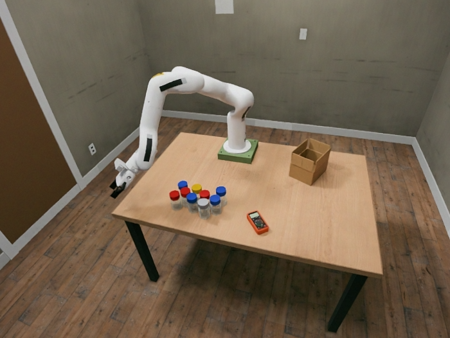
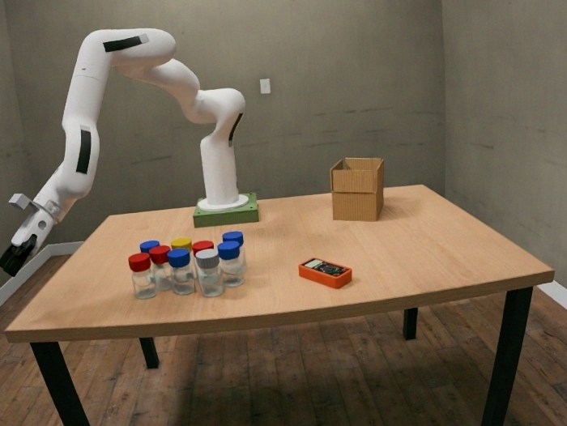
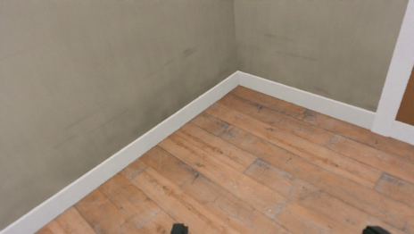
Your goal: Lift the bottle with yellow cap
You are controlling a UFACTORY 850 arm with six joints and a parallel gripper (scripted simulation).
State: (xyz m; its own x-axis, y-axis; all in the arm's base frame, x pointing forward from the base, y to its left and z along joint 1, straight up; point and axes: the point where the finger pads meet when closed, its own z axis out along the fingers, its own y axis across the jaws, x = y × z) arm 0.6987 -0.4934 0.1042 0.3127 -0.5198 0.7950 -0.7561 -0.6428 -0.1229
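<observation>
Now: hand 180 mm past the yellow-capped bottle, 400 mm to the right of it and 100 mm above it. The rest, counted from my hand: orange multimeter (90 mm behind, 750 mm to the left, 140 mm below); grey-capped bottle (80 mm behind, 470 mm to the left, 100 mm below).
</observation>
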